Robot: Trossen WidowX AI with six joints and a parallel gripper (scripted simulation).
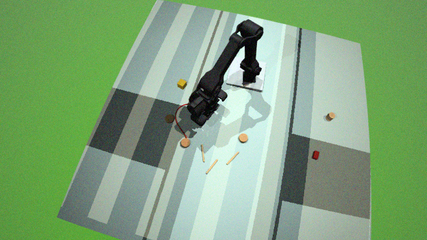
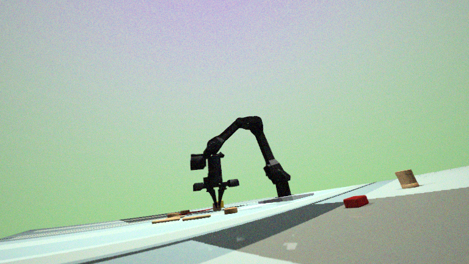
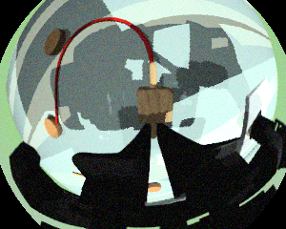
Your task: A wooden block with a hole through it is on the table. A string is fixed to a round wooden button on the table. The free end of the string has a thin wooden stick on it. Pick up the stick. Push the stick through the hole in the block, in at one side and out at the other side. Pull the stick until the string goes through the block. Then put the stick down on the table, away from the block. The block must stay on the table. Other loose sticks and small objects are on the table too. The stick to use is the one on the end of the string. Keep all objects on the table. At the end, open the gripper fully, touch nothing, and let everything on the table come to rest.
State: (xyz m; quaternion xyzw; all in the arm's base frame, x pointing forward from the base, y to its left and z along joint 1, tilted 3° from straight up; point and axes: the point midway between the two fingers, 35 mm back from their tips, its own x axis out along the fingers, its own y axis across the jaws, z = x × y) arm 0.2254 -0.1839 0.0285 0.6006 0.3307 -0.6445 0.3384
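The wooden block is 20 mm behind my gripper tip and 20 mm to the right of it. Also, from my gripper tip: yellow cube 140 mm behind, 140 mm to the right, 10 mm above; then round wooden button 140 mm ahead, 90 mm to the right; then thin wooden stick 20 mm behind, 30 mm to the right.
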